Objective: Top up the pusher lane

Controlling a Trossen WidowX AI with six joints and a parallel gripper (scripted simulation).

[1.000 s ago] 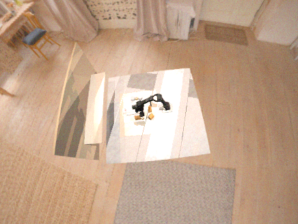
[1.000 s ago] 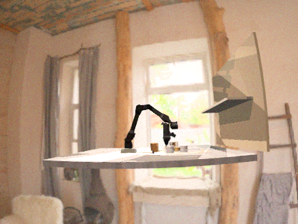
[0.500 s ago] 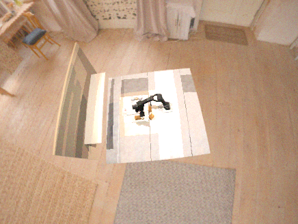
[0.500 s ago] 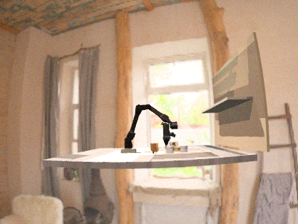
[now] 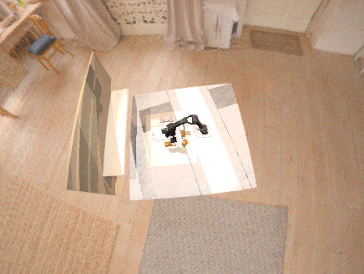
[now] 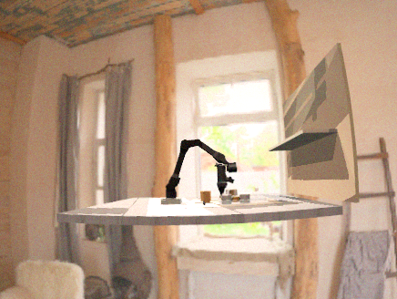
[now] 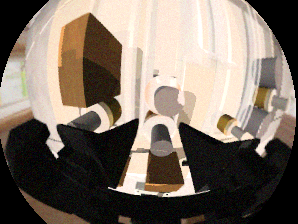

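Now: gripper tip 8 cm to the right of the brown block, 6 cm short of it and 1 cm below it. Round my gripper tip: tall panel: 62 cm ahead, 37 cm above, 1 cm to the right; shelf: 51 cm ahead, 34 cm above, 1 cm to the right.
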